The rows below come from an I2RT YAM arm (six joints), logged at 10 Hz.
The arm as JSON. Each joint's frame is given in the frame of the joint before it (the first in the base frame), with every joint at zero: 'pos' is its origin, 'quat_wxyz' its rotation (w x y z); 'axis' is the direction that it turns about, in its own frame. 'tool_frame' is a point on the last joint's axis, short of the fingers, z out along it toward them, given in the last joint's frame.
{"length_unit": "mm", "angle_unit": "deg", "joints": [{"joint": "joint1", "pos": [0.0, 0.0, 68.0], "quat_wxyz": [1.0, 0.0, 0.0, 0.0], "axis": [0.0, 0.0, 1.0]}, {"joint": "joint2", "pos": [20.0, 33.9, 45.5], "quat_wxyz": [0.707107, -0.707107, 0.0, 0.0], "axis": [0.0, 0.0, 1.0]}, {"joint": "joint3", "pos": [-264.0, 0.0, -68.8], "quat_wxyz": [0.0, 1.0, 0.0, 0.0], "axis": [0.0, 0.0, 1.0]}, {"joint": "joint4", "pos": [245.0, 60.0, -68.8], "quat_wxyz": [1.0, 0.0, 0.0, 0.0], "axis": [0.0, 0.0, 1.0]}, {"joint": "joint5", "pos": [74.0, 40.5, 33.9], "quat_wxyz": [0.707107, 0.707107, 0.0, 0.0], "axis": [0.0, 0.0, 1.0]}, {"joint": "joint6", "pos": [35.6, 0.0, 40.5], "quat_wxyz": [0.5, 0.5, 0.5, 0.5], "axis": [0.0, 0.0, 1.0]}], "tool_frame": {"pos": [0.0, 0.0, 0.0], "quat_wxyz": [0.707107, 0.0, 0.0, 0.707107]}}
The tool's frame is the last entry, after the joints.
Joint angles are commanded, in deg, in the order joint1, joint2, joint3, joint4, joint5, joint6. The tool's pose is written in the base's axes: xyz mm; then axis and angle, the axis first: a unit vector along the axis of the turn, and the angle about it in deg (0 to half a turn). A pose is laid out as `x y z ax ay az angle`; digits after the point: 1 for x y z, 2 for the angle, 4 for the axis.
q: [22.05, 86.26, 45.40, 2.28, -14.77, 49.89]
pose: 285.9 125.6 194.4 0.1675 0.9174 0.3609 147.46
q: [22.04, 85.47, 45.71, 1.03, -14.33, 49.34]
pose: 284.5 124.7 198.2 0.1654 0.9196 0.3563 147.12
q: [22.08, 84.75, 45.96, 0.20, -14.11, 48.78]
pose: 283.3 124.3 202.0 0.1614 0.9210 0.3546 146.69
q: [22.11, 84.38, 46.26, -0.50, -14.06, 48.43]
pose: 282.8 124.2 204.5 0.1587 0.9219 0.3534 146.57
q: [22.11, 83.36, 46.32, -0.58, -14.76, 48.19]
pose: 281.1 124.0 209.9 0.1522 0.9197 0.3620 146.10
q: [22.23, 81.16, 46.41, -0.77, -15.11, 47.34]
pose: 277.1 123.3 221.1 0.1395 0.9174 0.3727 144.37
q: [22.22, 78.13, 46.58, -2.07, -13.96, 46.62]
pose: 271.0 120.0 234.7 0.1362 0.9174 0.3739 141.92
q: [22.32, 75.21, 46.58, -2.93, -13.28, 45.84]
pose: 264.2 117.3 247.2 0.1294 0.9165 0.3785 139.63
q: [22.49, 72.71, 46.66, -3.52, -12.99, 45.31]
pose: 258.0 115.5 258.2 0.1223 0.9144 0.3860 137.74
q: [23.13, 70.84, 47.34, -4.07, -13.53, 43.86]
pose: 252.6 117.0 269.9 0.1000 0.9125 0.3968 136.13
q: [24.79, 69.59, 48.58, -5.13, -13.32, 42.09]
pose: 246.8 123.0 281.2 0.0716 0.9126 0.4025 134.82
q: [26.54, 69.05, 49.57, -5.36, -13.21, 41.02]
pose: 242.6 130.2 289.3 0.0478 0.9106 0.4106 134.00
